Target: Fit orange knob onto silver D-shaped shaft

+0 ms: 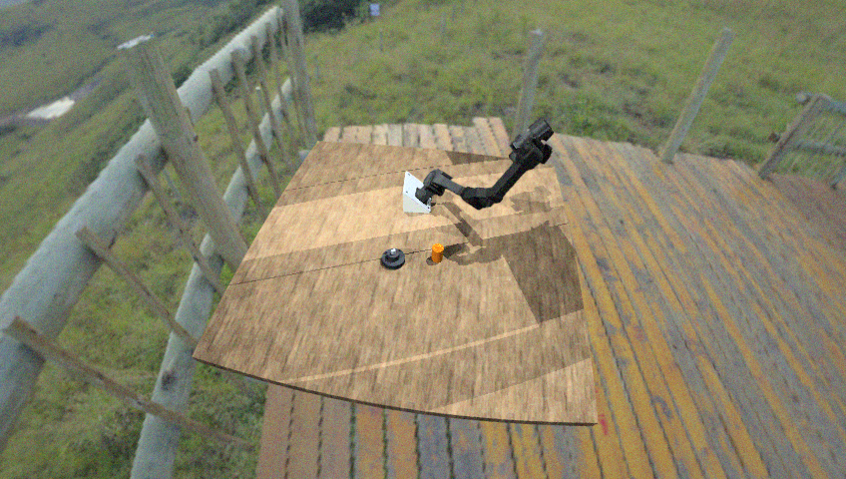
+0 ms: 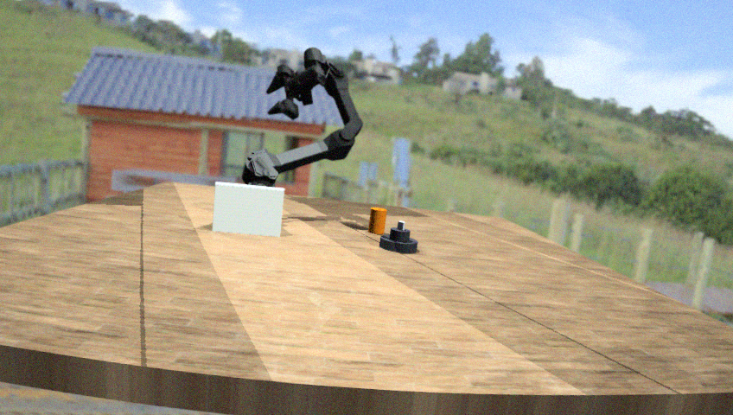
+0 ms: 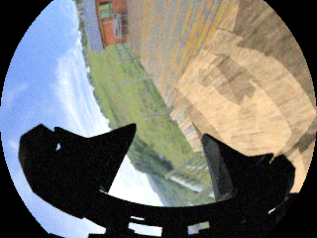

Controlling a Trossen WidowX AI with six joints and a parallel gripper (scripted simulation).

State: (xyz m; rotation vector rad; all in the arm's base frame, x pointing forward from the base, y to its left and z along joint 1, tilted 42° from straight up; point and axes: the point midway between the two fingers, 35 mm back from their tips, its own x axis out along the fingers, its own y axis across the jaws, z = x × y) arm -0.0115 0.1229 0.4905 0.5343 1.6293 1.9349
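My gripper tip is now 340 mm to the left of the orange knob, 340 mm short of it and 270 mm above it. From my gripper tip the other things lie so: round pedestal (500 mm to the right, 370 mm ahead, 280 mm below).
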